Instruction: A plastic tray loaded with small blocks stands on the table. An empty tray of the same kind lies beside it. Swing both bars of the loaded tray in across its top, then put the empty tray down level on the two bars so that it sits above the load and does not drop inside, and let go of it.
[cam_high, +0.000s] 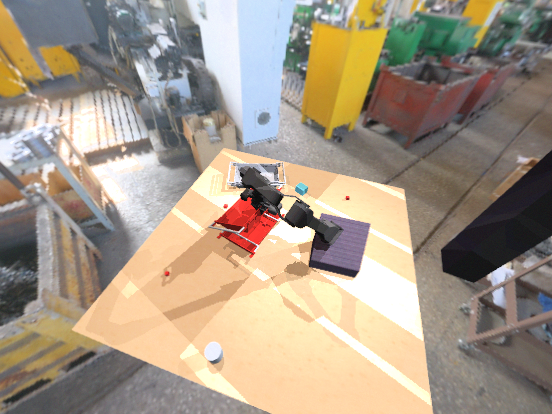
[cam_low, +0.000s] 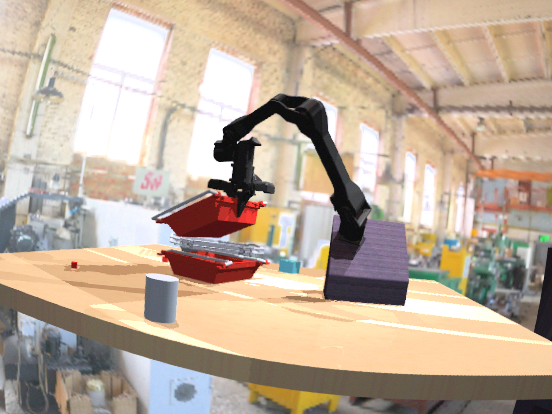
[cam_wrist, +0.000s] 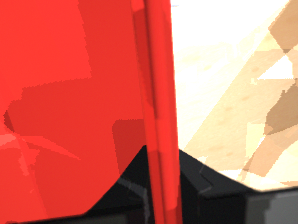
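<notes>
The red tray lies 80 mm ahead of my gripper tip and 10 mm to the right of it. The rest, counted from my gripper tip: cyan block 80 mm behind, 410 mm to the right, 160 mm below; grey cylinder 80 mm behind, 540 mm to the left, 140 mm below.
</notes>
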